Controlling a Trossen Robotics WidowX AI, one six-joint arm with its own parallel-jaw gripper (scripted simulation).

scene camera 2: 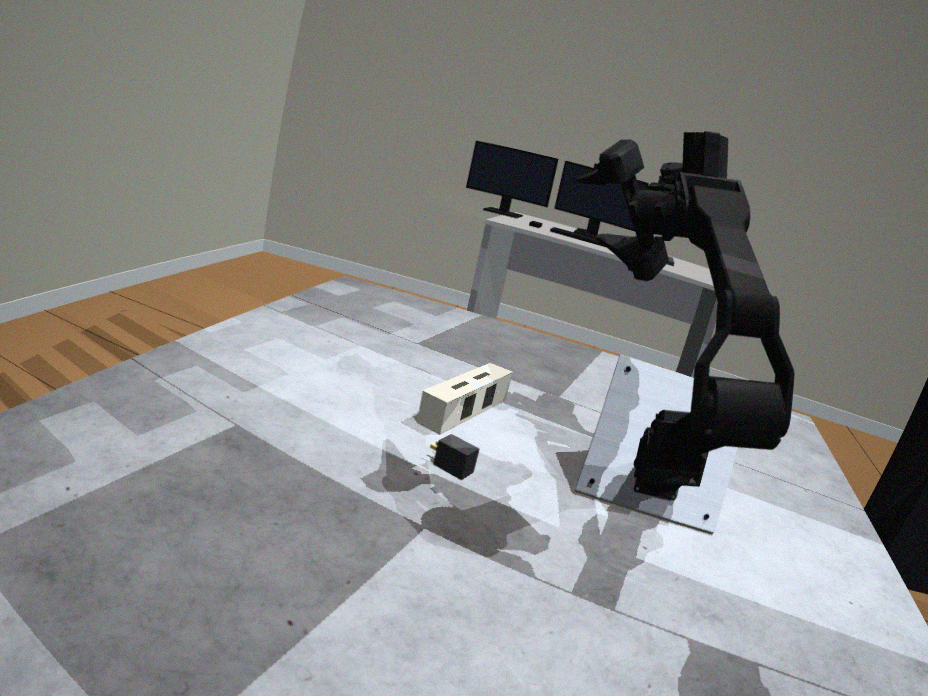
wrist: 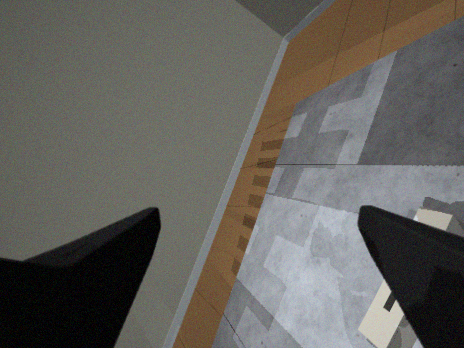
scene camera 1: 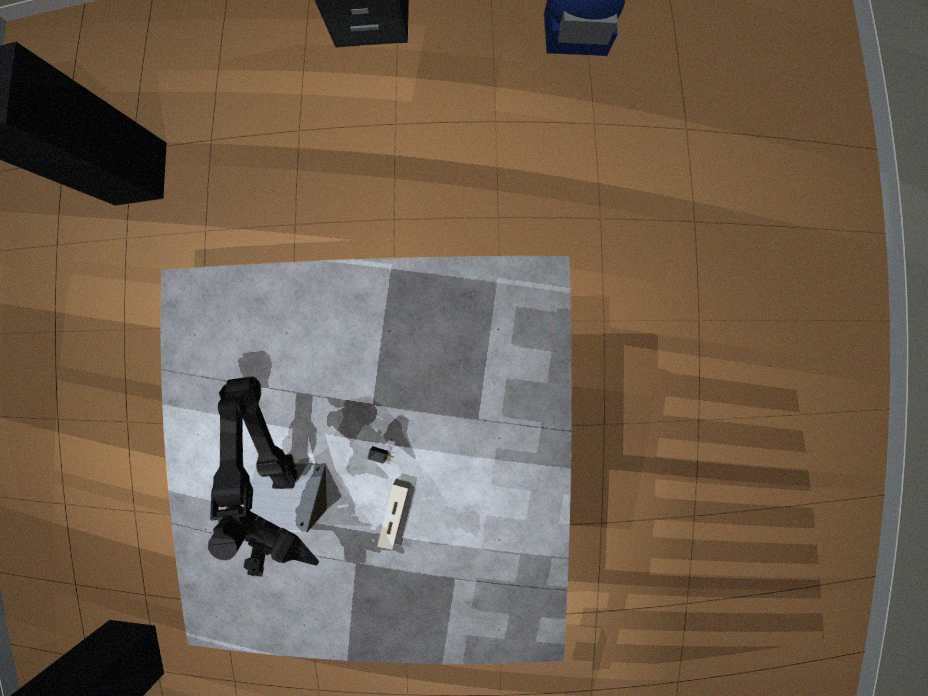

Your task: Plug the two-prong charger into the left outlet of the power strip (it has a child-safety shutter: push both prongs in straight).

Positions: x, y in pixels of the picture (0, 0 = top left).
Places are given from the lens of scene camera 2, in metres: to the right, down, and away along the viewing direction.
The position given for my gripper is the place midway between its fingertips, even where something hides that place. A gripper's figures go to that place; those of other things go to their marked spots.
my gripper (scene camera 2: 588, 208): 0.17, -0.20, 0.80
two-prong charger (scene camera 2: 455, 456): -0.01, 0.14, 0.77
